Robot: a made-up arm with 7 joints. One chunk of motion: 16 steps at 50 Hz.
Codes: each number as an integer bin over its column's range. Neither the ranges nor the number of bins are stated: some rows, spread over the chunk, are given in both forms.
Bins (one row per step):
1: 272 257 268 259 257 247 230
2: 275 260 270 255 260 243 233
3: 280 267 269 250 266 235 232
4: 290 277 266 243 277 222 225
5: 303 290 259 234 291 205 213
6: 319 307 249 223 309 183 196
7: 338 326 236 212 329 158 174
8: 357 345 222 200 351 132 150
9: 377 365 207 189 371 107 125
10: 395 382 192 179 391 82 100
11: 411 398 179 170 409 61 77
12: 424 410 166 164 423 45 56
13: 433 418 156 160 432 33 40
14: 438 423 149 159 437 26 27
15: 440 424 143 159 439 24 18
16: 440 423 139 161 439 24 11
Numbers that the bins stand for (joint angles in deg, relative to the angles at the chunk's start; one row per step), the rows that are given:
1: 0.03 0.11 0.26 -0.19 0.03 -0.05 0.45
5: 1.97 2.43 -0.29 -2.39 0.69 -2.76 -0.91
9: 6.61 7.71 -3.44 -6.36 2.26 -9.09 -7.97
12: 9.55 10.88 -5.93 -8.56 3.28 -13.09 -13.51
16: 10.55 11.80 -7.57 -8.82 3.59 -14.45 -17.12
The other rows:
2: 0.22 0.32 0.38 -0.54 0.09 -0.31 0.69
3: 0.53 0.81 0.32 -0.98 0.21 -0.82 0.61
4: 1.16 1.51 0.14 -1.60 0.42 -1.66 0.05
6: 2.98 3.63 -0.89 -3.36 1.05 -4.18 -2.27
7: 4.17 4.97 -1.68 -4.33 1.44 -5.80 -4.04
8: 5.36 6.31 -2.53 -5.39 1.87 -7.48 -5.96
10: 7.74 8.91 -4.35 -7.24 2.65 -10.70 -9.98
11: 8.74 10.04 -5.14 -8.03 3.00 -12.06 -11.82
13: 10.12 11.45 -6.54 -8.91 3.45 -13.87 -14.79
14: 10.43 11.80 -6.96 -9.00 3.55 -14.32 -15.83
15: 10.55 11.87 -7.32 -9.00 3.59 -14.45 -16.56

